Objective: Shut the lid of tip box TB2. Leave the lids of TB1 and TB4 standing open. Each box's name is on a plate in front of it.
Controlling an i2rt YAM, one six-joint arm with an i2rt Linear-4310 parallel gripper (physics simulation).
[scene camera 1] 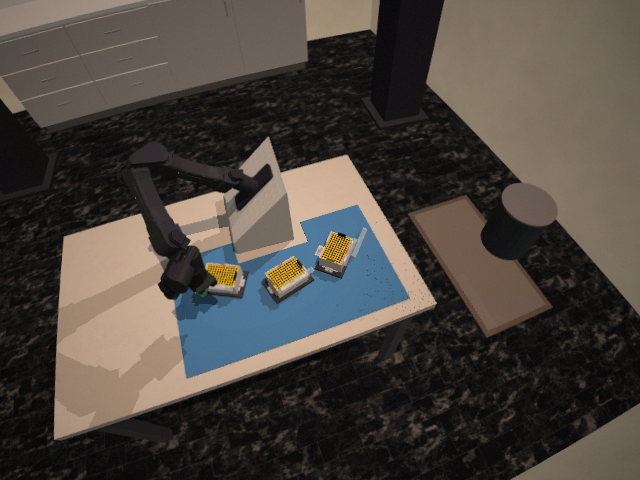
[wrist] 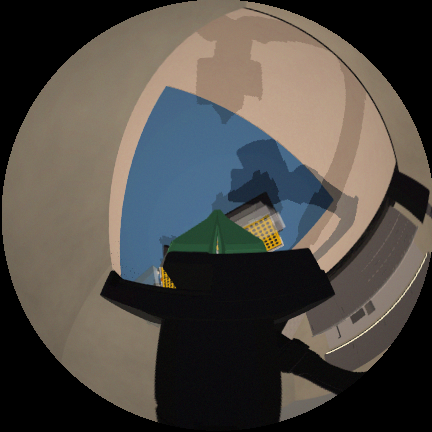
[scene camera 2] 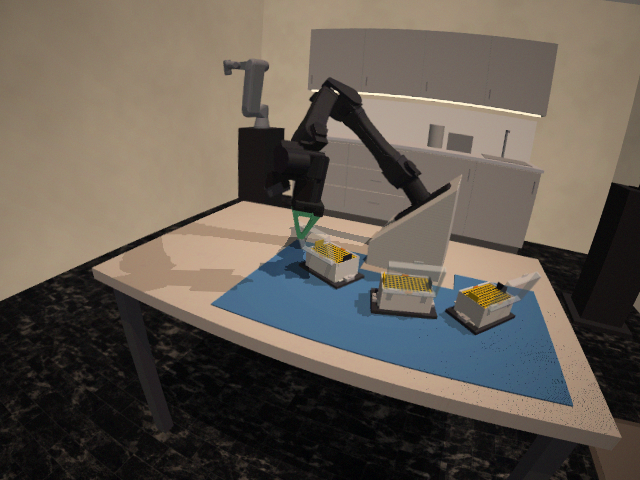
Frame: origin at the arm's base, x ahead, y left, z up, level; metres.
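Where they show: gripper, fingertip midpoint: (scene camera 1: pixel 204 295) (wrist: pixel 216 214) (scene camera 2: pixel 300 238); arm's base, link origin: (scene camera 1: pixel 254 188) (scene camera 2: pixel 423 203).
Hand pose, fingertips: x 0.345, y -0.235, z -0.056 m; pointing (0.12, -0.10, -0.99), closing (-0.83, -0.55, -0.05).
Things, the pixels of their centre, and the offset from my fingertips. Level surfaces: height alone.
- middle box, body centre: (scene camera 2: pixel 404 290) (scene camera 1: pixel 285 274) 0.047 m back, 0.264 m left, 0.089 m down
- right box, body centre: (scene camera 2: pixel 480 301) (scene camera 1: pixel 333 250) 0.090 m back, 0.453 m left, 0.089 m down
- blue mat, surface height: 0.122 m down
- pale table, surface height: 0.125 m down
Three white tip boxes with yellow racks stand on dark bases. The name plates are not legible, so I cannot tell which is TB2. The left box (scene camera 1: pixel 223 275) (scene camera 2: pixel 330 266) (wrist: pixel 265 233) has a clear lid (scene camera 2: pixel 316 234) standing raised at its far left side. The middle box (scene camera 1: pixel 287 274) (scene camera 2: pixel 406 300) has its clear lid (scene camera 2: pixel 416 269) upright behind it. The right box (scene camera 1: pixel 336 253) (scene camera 2: pixel 483 310) has its clear lid (scene camera 1: pixel 360 242) (scene camera 2: pixel 523 287) tilted open outward. My gripper (scene camera 1: pixel 203 292) (scene camera 2: pixel 301 236) (wrist: pixel 216 214) is shut and empty, its green tips close to the left box's lid; contact is unclear.
The boxes stand on a blue mat (scene camera 1: pixel 258 330) (scene camera 2: pixel 320 315) (wrist: pixel 170 150) on a pale table (scene camera 1: pixel 103 310) (scene camera 2: pixel 170 258). A slanted pale arm mount (scene camera 1: pixel 263 222) (scene camera 2: pixel 423 237) stands behind the boxes. In the wrist view, part of another box (wrist: pixel 167 279) shows at lower left.
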